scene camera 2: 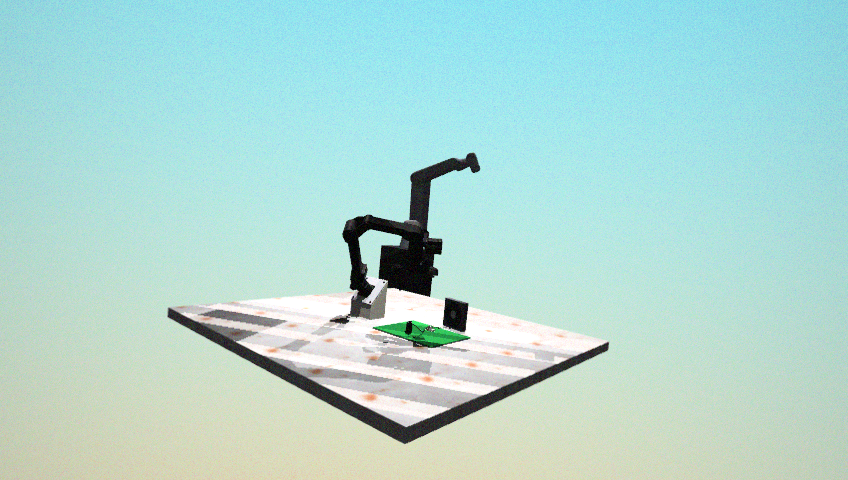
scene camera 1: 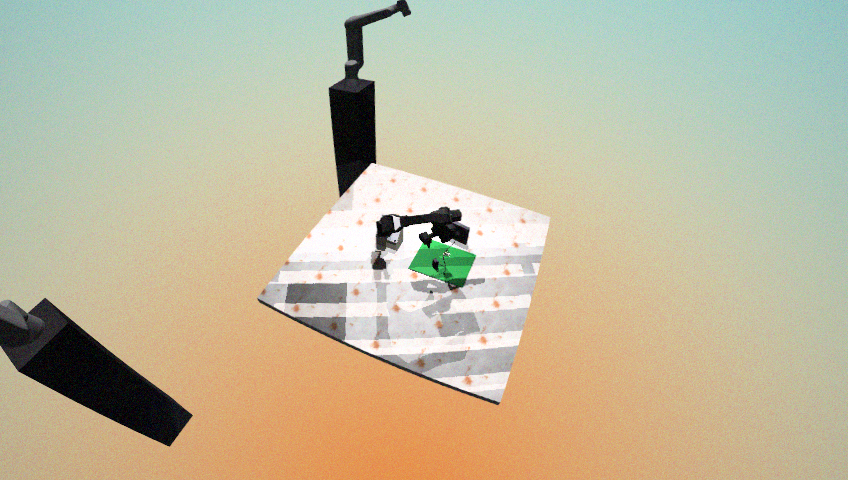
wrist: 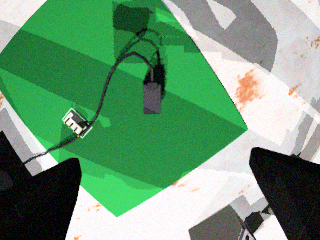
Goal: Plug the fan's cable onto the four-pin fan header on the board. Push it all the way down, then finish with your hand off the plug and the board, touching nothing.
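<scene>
My gripper is open, with nothing held in it, and the wrist view lets me see that gripper. A green board is there for me to see as well.
</scene>
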